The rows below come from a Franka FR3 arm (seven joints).
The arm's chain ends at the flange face. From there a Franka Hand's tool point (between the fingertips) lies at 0.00 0.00 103.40 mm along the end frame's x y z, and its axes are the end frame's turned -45 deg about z.
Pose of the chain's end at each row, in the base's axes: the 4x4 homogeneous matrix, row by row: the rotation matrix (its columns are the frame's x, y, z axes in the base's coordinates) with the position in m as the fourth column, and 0 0 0 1 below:
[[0.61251 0.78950 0.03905 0.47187], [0.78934 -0.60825 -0.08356 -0.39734], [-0.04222 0.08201 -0.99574 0.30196], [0 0 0 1]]
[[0.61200 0.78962 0.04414 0.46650], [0.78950 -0.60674 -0.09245 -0.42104], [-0.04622 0.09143 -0.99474 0.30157], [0 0 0 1]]
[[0.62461 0.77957 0.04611 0.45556], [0.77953 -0.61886 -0.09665 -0.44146], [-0.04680 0.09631 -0.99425 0.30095], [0 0 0 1]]
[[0.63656 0.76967 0.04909 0.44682], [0.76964 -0.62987 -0.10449 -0.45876], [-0.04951 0.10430 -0.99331 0.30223], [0 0 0 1]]
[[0.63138 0.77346 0.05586 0.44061], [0.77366 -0.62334 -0.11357 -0.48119], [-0.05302 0.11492 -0.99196 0.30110], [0 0 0 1]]
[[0.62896 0.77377 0.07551 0.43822], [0.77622 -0.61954 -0.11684 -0.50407], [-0.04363 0.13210 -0.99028 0.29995], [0 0 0 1]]
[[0.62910 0.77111 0.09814 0.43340], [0.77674 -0.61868 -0.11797 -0.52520], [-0.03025 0.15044 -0.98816 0.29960], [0 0 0 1]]
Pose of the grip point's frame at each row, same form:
[[-0.12515 0.99137 0.03905 0.47591], [0.98825 0.12805 -0.08356 -0.40598], [-0.08784 0.02814 -0.99574 0.19900], [0 0 0 1]]
[[-0.12560 0.99110 0.04414 0.47106], [0.98729 0.12923 -0.09245 -0.43060], [-0.09733 0.03197 -0.99474 0.19871], [0 0 0 1]]
[[-0.10957 0.99291 0.04611 0.46033], [0.98881 0.11361 -0.09665 -0.45145], [-0.10119 0.03501 -0.99425 0.19814], [0 0 0 1]]
[[-0.09412 0.99435 0.04909 0.45190], [0.98960 0.09883 -0.10449 -0.46956], [-0.10876 0.03874 -0.99331 0.19952], [0 0 0 1]]
[[-0.10047 0.99337 0.05586 0.44639], [0.98783 0.10629 -0.11357 -0.49293], [-0.11875 0.04377 -0.99196 0.19853], [0 0 0 1]]
[[-0.10240 0.99188 0.07551 0.44603], [0.98695 0.11079 -0.11684 -0.51615], [-0.12426 0.06256 -0.99028 0.19756], [0 0 0 1]]
[[-0.10042 0.99010 0.09814 0.44355], [0.98671 0.11177 -0.11797 -0.53740], [-0.12777 0.08499 -0.98816 0.19742], [0 0 0 1]]

